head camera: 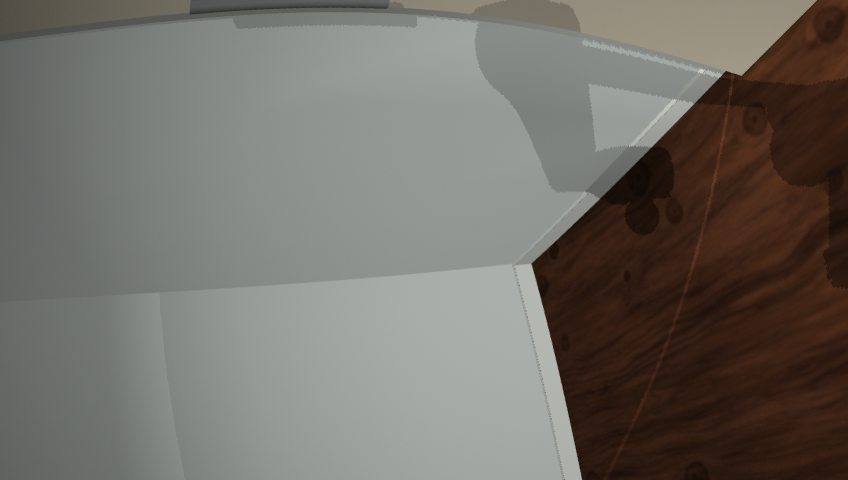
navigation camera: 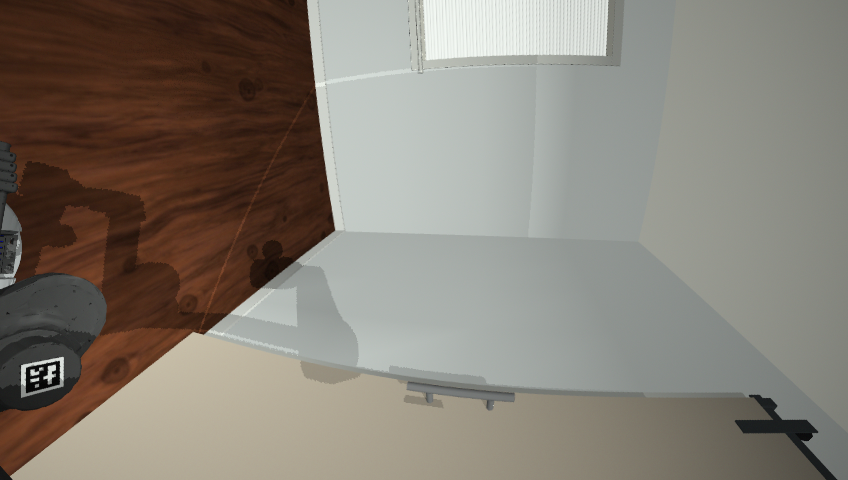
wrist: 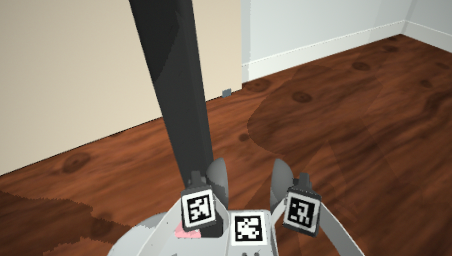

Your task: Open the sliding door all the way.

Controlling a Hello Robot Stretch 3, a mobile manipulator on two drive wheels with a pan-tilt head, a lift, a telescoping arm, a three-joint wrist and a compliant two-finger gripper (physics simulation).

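Frame: origin at the robot's base, x left, y back, z up, level; metres.
Seen in the pictures: gripper, fingertip midpoint: (wrist: pixel 248 176).
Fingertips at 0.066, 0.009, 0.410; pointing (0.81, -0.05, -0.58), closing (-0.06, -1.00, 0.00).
Note:
Offsets run from my fingertips to a thing's top centre, as dx, dy, dz. "spot": to the spot under its first point. Level surfaces: height alone.
The sliding door is a beige panel (head camera: pixel 672 38) (navigation camera: pixel 357 428) (wrist: pixel 75 75). It runs along the bottom of the navigation view and the top of the head view. A grey bar handle {spot: +0.231, +0.785, +0.795} (head camera: pixel 289 5) (navigation camera: pixel 461 391) stands off its face on posts. A black hanger {spot: +0.306, +0.780, +1.710} (navigation camera: pixel 773 426) and part of a dark rail show at the lower right of the navigation view. In the wrist view the door's lower corner is beside a small grey block {spot: +0.701, +0.043, -0.392} (wrist: pixel 226 93) at the floor. My gripper (wrist: pixel 248 176) is open over the floor, its fingers apart with nothing between them, away from the door. How far the door stands open cannot be told.
Pale grey walls (head camera: pixel 267 148) (navigation camera: pixel 464 297) (wrist: pixel 310 25) with a white baseboard meet the brown wood floor {dz -0.409} (head camera: pixel 743 327) (navigation camera: pixel 148 118) (wrist: pixel 350 125). A window (navigation camera: pixel 514 29) is at the top of the navigation view. A dark post (wrist: pixel 175 75) rises left of the gripper. Dark robot parts (navigation camera: pixel 47 333) show at the left.

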